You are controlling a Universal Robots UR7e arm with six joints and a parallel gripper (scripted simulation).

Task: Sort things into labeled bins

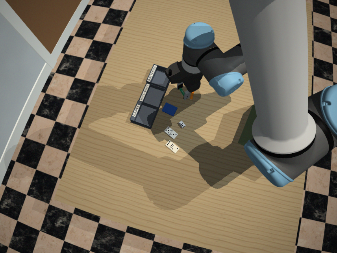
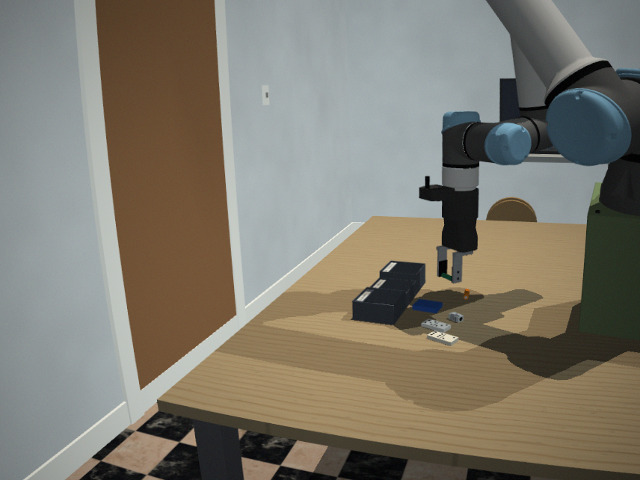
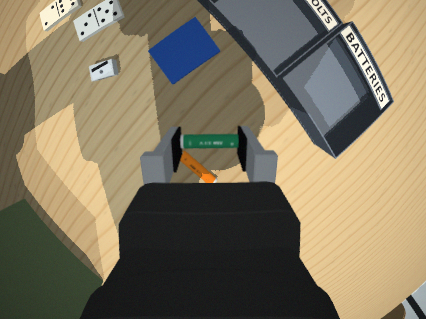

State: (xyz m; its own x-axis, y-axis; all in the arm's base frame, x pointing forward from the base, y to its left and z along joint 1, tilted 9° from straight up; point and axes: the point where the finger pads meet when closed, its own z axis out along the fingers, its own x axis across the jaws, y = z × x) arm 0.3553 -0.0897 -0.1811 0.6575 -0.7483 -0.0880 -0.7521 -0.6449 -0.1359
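Right now my hand is 40 mm past the orange battery, 20 mm to the left of it and 60 mm above it. The rest, counted from my hand: dark three-part bin 120 mm ahead, 30 mm to the left, 40 mm below; blue flat block 40 mm ahead, 60 mm to the left, 60 mm below; green battery 10 mm below.
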